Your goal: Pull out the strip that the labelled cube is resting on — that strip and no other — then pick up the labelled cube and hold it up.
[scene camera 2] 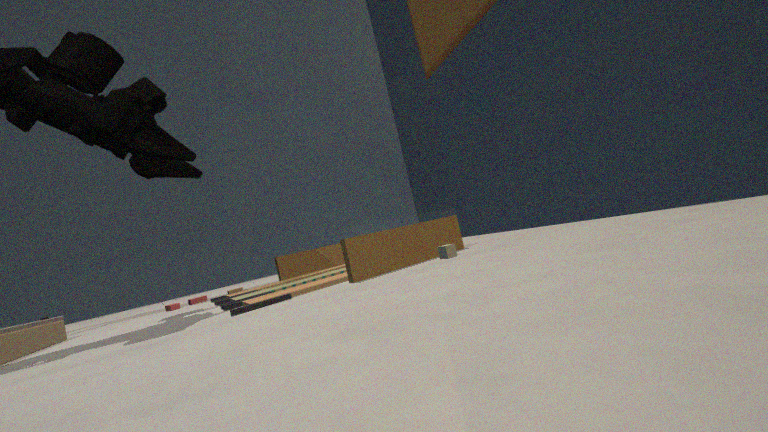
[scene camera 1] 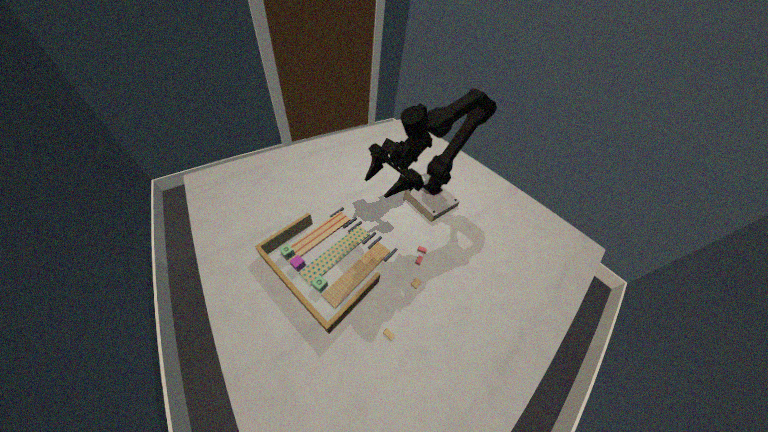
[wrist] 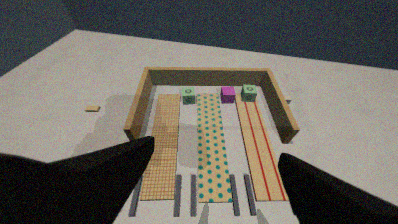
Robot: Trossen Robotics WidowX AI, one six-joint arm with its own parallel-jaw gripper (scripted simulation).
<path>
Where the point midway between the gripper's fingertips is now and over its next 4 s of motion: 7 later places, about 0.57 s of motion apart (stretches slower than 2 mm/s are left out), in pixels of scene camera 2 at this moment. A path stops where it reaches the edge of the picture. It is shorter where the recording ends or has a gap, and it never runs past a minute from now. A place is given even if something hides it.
My gripper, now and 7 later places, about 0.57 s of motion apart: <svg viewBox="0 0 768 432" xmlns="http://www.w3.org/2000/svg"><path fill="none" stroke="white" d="M198 167L202 172L247 207L260 242L266 261L271 284L270 295L270 295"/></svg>
</path>
